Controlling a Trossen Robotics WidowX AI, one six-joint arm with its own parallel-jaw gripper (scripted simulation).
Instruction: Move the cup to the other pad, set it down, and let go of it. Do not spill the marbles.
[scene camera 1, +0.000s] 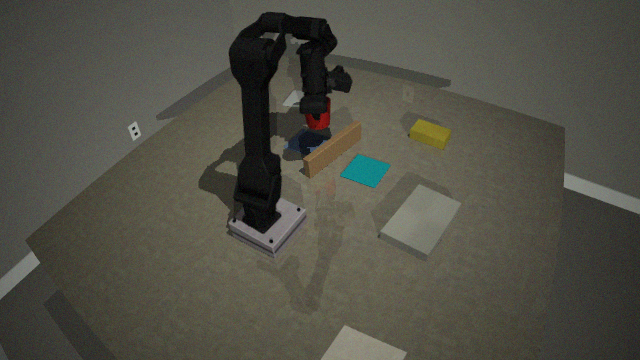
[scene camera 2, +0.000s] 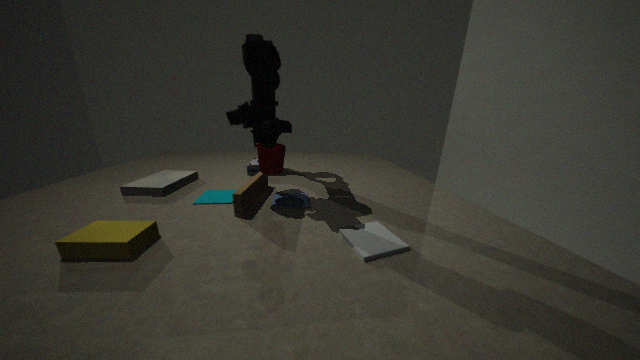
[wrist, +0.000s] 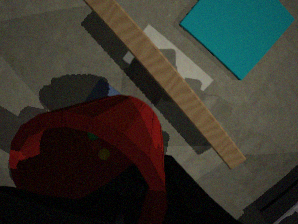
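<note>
You can see my gripper in scene camera 2 (scene camera 2: 266, 157), in scene camera 1 (scene camera 1: 317, 119) and in the wrist view (wrist: 157, 160). There's a wooden wall that both scene camera 1 (scene camera 1: 322, 156) and scene camera 2 (scene camera 2: 246, 195) show. I also see a yellow block (scene camera 1: 422, 131) and a teal pad (scene camera 1: 365, 170). Then there's a grey slab (scene camera 1: 417, 227), though in the wrist view it's out of frame. A thin white tile (scene camera 2: 372, 240) is here as well, and that tile is out of frame in the wrist view too.
</note>
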